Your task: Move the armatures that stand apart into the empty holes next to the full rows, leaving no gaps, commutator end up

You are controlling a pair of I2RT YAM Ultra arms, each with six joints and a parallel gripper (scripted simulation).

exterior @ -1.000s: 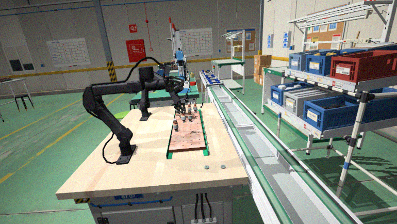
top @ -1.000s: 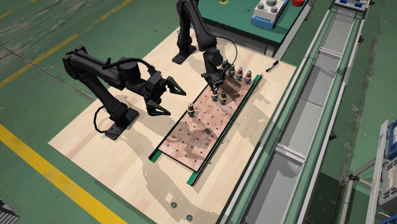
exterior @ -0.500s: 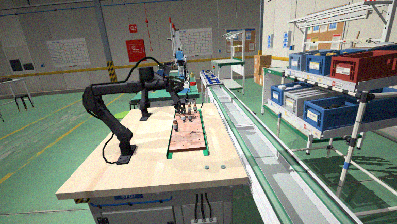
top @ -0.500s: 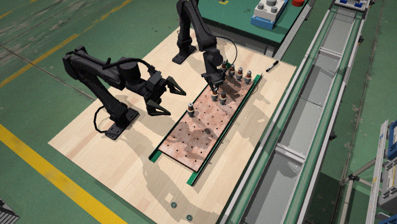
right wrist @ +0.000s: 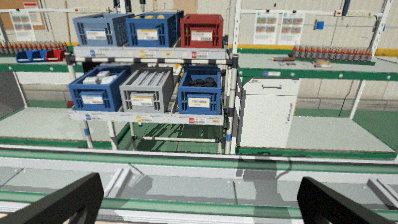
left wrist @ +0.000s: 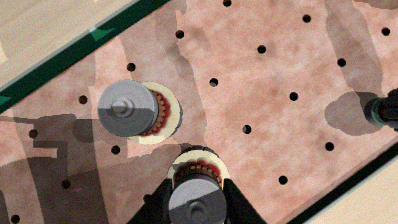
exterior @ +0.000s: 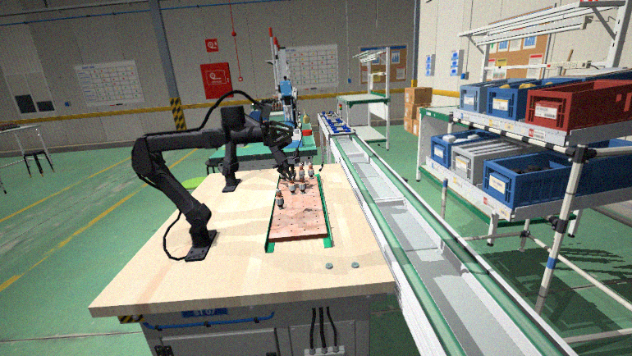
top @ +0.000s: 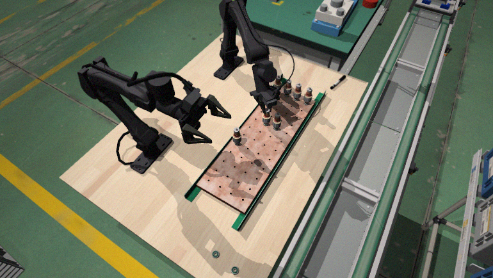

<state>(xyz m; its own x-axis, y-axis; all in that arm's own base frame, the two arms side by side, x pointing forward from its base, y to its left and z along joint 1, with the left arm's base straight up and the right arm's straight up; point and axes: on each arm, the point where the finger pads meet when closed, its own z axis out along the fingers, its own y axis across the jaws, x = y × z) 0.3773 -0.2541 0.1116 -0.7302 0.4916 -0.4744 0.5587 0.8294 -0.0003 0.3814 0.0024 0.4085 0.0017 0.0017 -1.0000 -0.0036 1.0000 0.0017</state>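
Right now the copper-coloured board is 20 mm ahead of my left hand, 80 mm to the right of it and 100 mm below it. Also, from my left hand: black marker 200 mm ahead, 440 mm to the left, 100 mm below.
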